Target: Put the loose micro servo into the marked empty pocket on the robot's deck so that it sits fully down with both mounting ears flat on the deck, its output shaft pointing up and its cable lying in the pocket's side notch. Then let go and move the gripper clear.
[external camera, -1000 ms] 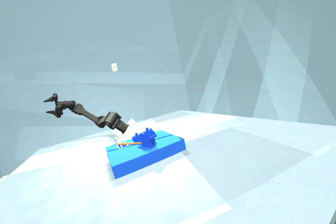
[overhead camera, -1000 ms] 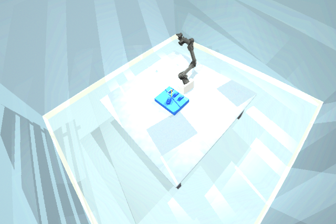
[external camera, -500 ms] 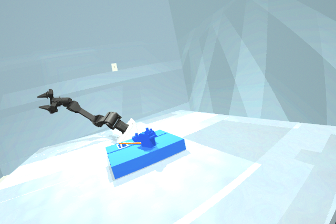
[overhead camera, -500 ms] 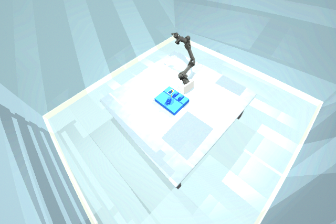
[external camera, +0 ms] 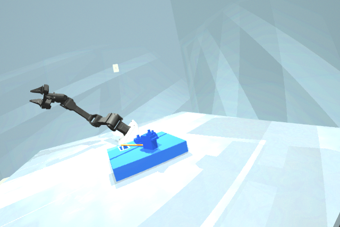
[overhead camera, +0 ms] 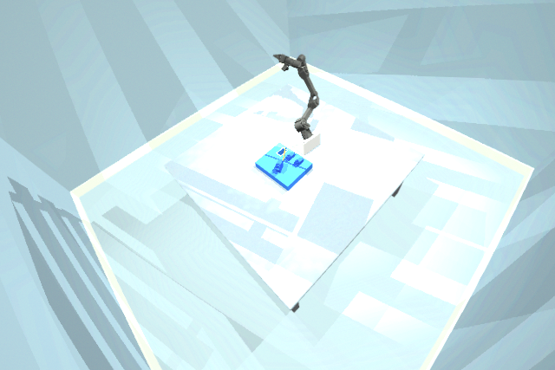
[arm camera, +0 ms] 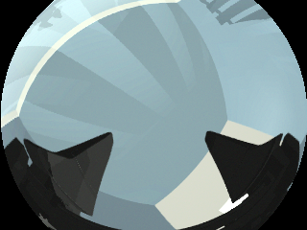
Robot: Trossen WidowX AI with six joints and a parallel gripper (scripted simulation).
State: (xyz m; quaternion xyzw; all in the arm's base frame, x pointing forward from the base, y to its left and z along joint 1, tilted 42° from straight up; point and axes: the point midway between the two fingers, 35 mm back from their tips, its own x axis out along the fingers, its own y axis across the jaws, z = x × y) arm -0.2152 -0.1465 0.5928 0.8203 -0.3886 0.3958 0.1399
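My gripper tip is now 56 cm to the right of the blue deck, 54 cm short of it and 38 cm above it.
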